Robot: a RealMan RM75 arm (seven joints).
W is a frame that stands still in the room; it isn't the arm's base.
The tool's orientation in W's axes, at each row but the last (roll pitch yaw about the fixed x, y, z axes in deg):
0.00 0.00 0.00
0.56 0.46 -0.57
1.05 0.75 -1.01
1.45 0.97 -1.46
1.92 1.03 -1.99
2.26 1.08 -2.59
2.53 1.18 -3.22
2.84 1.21 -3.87
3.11 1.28 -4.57
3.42 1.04 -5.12
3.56 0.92 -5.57
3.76 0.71 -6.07
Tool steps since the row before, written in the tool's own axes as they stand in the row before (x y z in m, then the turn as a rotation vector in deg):
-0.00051 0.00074 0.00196 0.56 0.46 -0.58
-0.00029 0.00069 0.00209 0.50 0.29 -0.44
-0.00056 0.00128 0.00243 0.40 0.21 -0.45
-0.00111 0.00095 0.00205 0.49 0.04 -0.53
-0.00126 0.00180 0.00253 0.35 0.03 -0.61
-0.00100 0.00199 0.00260 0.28 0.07 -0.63
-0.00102 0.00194 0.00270 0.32 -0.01 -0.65
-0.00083 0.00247 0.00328 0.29 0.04 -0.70
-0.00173 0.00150 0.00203 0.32 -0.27 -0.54
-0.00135 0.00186 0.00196 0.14 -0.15 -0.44
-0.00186 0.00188 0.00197 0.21 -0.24 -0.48
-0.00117 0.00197 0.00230 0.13 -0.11 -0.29
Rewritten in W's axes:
-0.00051 0.00074 0.00196 0.56 0.46 -0.58
-0.00027 0.00067 0.00210 0.50 0.29 -0.44
-0.00051 0.00124 0.00246 0.40 0.21 -0.45
-0.00105 0.00092 0.00209 0.48 0.04 -0.54
-0.00115 0.00176 0.00261 0.34 0.04 -0.61
-0.00086 0.00193 0.00269 0.27 0.08 -0.63
-0.00086 0.00187 0.00280 0.31 0.00 -0.66
-0.00060 0.00235 0.00342 0.28 0.06 -0.70
-0.00157 0.00152 0.00215 0.29 -0.26 -0.56
-0.00115 0.00185 0.00209 0.12 -0.13 -0.45
-0.00165 0.00192 0.00211 0.18 -0.23 -0.50
-0.00094 0.00193 0.00244 0.12 -0.10 -0.30

